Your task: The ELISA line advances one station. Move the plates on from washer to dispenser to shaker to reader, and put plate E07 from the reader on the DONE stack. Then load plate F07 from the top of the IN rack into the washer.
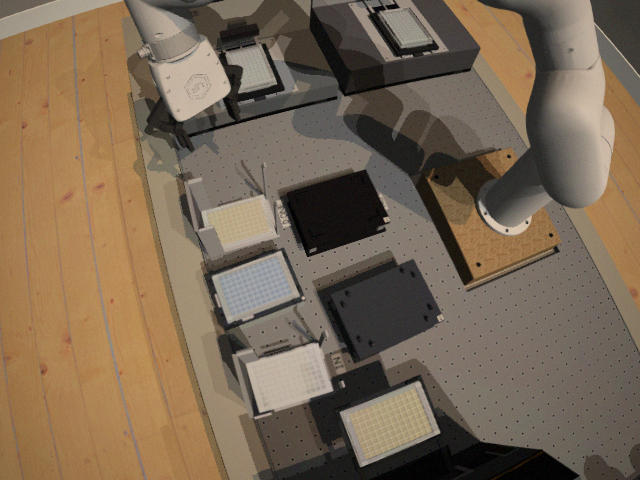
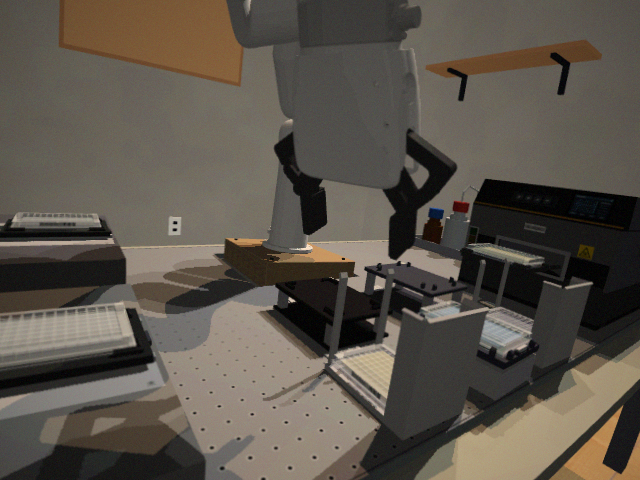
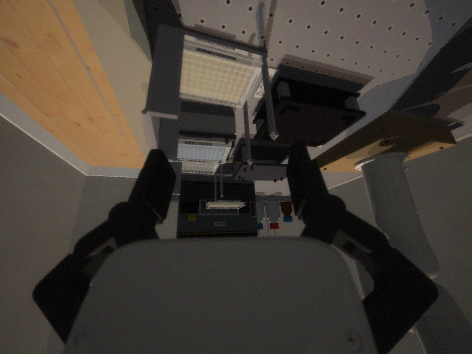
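Seen in the pictures: gripper, fingertip midpoint: [image 1: 212,132] [image 2: 354,240] [image 3: 228,159]; arm's base, link origin: [image 1: 503,207] [image 2: 287,247] [image 3: 378,160].
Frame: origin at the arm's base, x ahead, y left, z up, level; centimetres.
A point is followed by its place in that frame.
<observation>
My gripper [image 1: 209,126] @(y -24.8, x 50.5, z 14.7 cm) [image 2: 358,238] @(y -24.8, x 50.5, z 14.7 cm) [image 3: 228,159] @(y -24.8, x 50.5, z 14.7 cm) is open and empty, above the bench near the DONE stack. A yellow plate [image 1: 240,222] @(y -15.7, x 50.3, z -2.1 cm) [image 2: 364,364] @(y -17.6, x 47.7, z -1.7 cm) [image 3: 215,75] @(y -17.0, x 50.3, z -2.0 cm) lies in the DONE holder, between a grey wall and thin posts. A white plate [image 1: 289,377] @(y 14.5, x 51.6, z -0.4 cm) tops the IN rack. A blue plate [image 1: 255,286] @(y -1.2, x 51.7, z 3.0 cm) [image 2: 498,335] @(y -2.4, x 55.8, z 2.9 cm) [image 3: 200,152] @(y -2.5, x 51.3, z 2.9 cm) sits on a dark nest between them. Another yellow plate [image 1: 390,423] @(y 26.8, x 40.8, z 8.7 cm) [image 2: 504,254] @(y 22.8, x 42.5, z 8.8 cm) [image 3: 225,205] @(y 24.2, x 41.1, z 8.8 cm) sits outside the black machine. Clear plates sit on the low grey device [image 1: 252,67] @(y -48.0, x 37.5, z 3.7 cm) [image 2: 62,330] @(y -47.7, x 39.0, z 4.1 cm) and the taller dark device [image 1: 405,28] @(y -46.6, x 0.9, z 7.0 cm) [image 2: 54,219] @(y -48.2, x 2.2, z 7.3 cm). Plate labels are unreadable.
A black platform [image 1: 336,211] @(y -10.4, x 33.1, z 0.7 cm) [image 3: 310,120] @(y -13.6, x 33.0, z 0.7 cm) and a dark grey pegged platform [image 1: 385,310] @(y 10.1, x 32.8, z 2.2 cm) [image 2: 413,276] @(y 9.2, x 32.3, z 2.2 cm) stand beside the plate row. The arm's wooden base [image 1: 465,232] @(y 2.0, x 11.0, z 0.2 cm) [image 2: 305,266] @(y -3.5, x 13.5, z -0.6 cm) is farther across. Bottles [image 2: 455,232] @(y 65.8, x 4.1, z 4.2 cm) stand by the black machine [image 2: 547,227] @(y 37.8, x 43.5, z 14.3 cm) [image 3: 217,225] @(y 37.8, x 41.8, z 14.2 cm).
</observation>
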